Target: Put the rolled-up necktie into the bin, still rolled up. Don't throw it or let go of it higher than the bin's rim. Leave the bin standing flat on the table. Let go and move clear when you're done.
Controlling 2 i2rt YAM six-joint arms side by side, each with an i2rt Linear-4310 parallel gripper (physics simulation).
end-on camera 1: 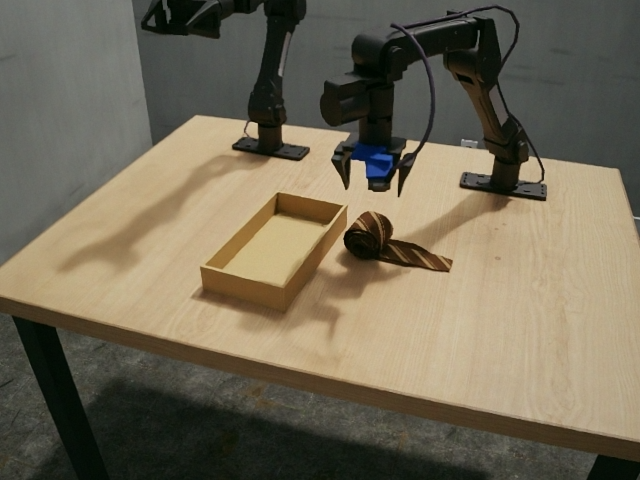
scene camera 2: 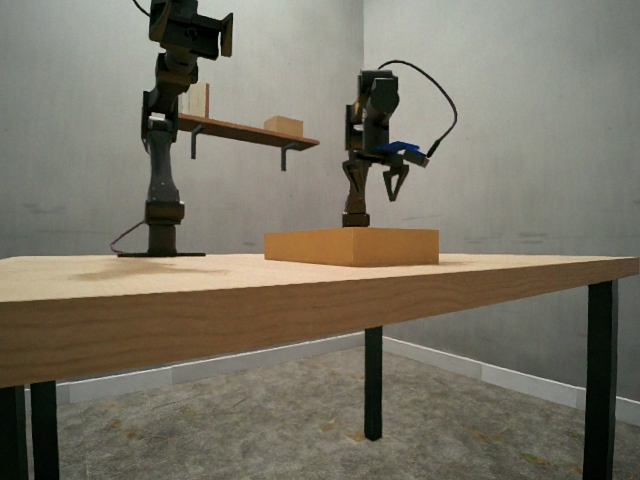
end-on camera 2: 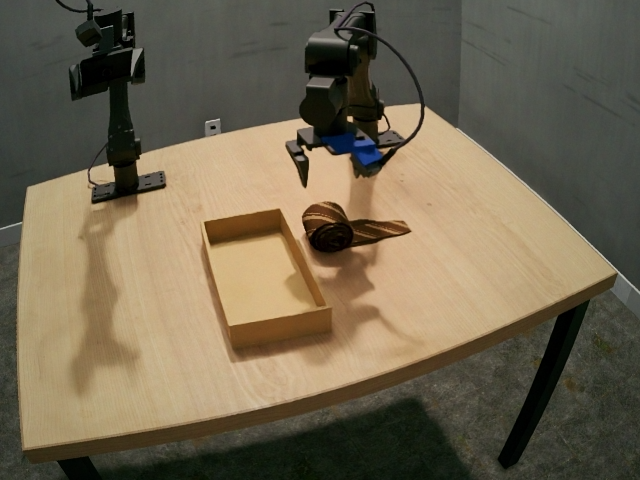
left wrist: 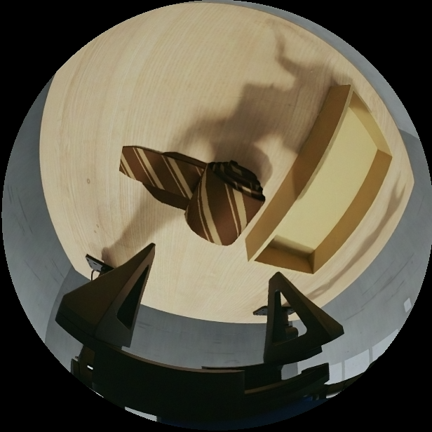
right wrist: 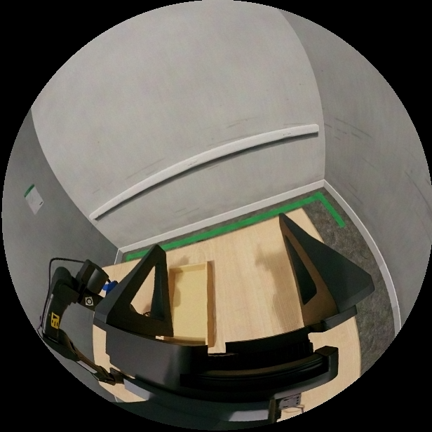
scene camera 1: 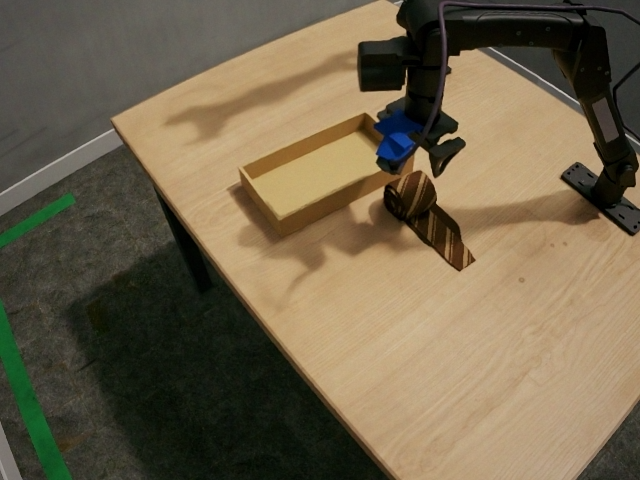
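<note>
The brown striped necktie (scene camera 1: 419, 195) (end-on camera 1: 378, 227) (end-on camera 2: 326, 219) (left wrist: 222, 207) lies on the table beside the bin, rolled up with a short tail stretched out flat. It does not show in scene camera 2. The tan rectangular bin (scene camera 1: 330, 204) (scene camera 2: 310, 248) (end-on camera 1: 242, 286) (end-on camera 2: 281, 329) (right wrist: 210, 300) stands flat and empty. My left gripper (scene camera 1: 414, 170) (scene camera 2: 376, 198) (end-on camera 1: 373, 191) (end-on camera 2: 336, 180) (left wrist: 218, 266) points down, open and empty, above the roll and higher than the bin's rim. My right gripper (end-on camera 1: 166, 29) (right wrist: 214, 235) is open and empty, raised high away from the necktie.
The bin's long wall is close to the roll, with a narrow gap between them. The wooden table's front edge (end-on camera 1: 310, 382) lies beyond the bin. The right arm's base (end-on camera 1: 270, 147) stands at the back. A wall shelf (scene camera 2: 248, 132) holds a box (scene camera 2: 283, 125).
</note>
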